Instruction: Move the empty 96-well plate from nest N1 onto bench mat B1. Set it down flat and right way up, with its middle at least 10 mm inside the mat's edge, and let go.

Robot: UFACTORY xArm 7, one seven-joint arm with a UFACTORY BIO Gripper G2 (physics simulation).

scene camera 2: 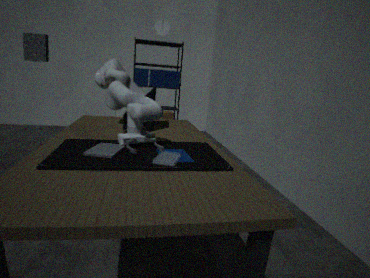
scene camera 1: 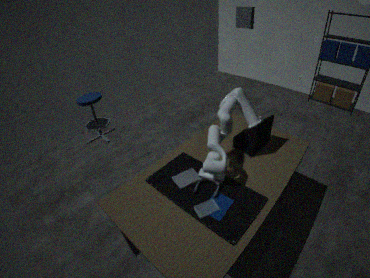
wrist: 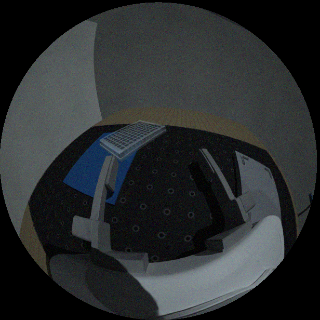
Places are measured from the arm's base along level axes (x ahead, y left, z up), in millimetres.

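Pixels of known places: end effector, tool point: (scene camera 2: 147,149) (scene camera 1: 205,191); arm's base, origin of the base link: (scene camera 1: 255,124).
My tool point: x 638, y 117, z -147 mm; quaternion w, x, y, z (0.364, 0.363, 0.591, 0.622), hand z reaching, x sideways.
Ahead of a thing's pixels: the offset from my tool point to its top centre. Level surfaces: height alone.
The pale 96-well plate @(dx +74, dy +88, dz +2 mm) (scene camera 1: 206,208) (scene camera 2: 166,159) (wrist: 132,136) lies wells up and looks about flat, turned askew to the blue bench mat @(dz -13 mm) (scene camera 1: 225,202) (scene camera 2: 184,155) (wrist: 92,172). It overlaps one corner area of the mat; much of it reaches past the mat's edge over the black perforated board. The grey nest @(dx +7, dy -172, dz +0 mm) (scene camera 1: 185,178) (scene camera 2: 102,150) (wrist: 257,180) holds no plate and sits on the other side of the gripper. My gripper (scene camera 1: 206,193) (scene camera 2: 147,150) (wrist: 156,154) is open and empty, low over the board, its left finger in the wrist view near the plate's close corner.
The black board @(dz -13 mm) (scene camera 1: 245,215) (scene camera 2: 210,160) (wrist: 155,180) lies on the wooden table @(dz -28 mm) (scene camera 1: 122,202) (scene camera 2: 150,200). A dark upright panel (scene camera 1: 255,136) stands by the arm's base. A blue stool (scene camera 1: 90,98) and a shelf rack (scene camera 2: 159,43) stand away from the table.
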